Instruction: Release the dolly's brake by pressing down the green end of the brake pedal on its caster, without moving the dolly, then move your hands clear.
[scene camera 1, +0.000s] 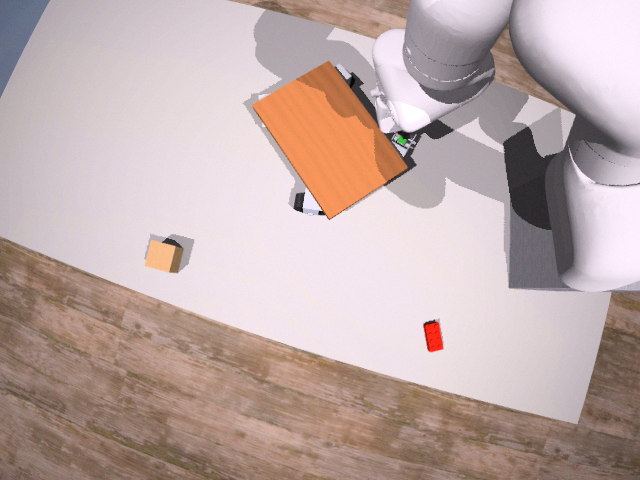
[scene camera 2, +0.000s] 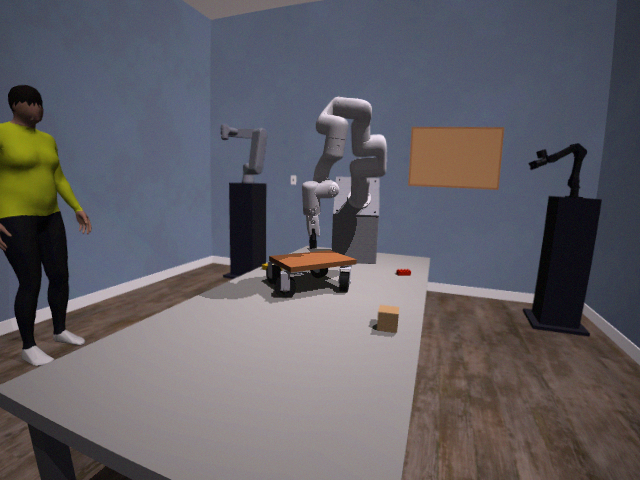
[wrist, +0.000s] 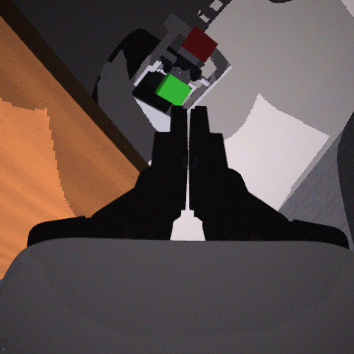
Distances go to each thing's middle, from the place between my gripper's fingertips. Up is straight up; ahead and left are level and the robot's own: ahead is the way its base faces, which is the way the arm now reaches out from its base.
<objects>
My hand is 150 mm short of the dolly (scene camera 1: 335, 146), 40 mm to the right of it and 70 mm above it. From my hand the other things lie so: tan block (scene camera 1: 161, 256): 420 mm ahead, 430 mm to the left, 100 mm below.
</objects>
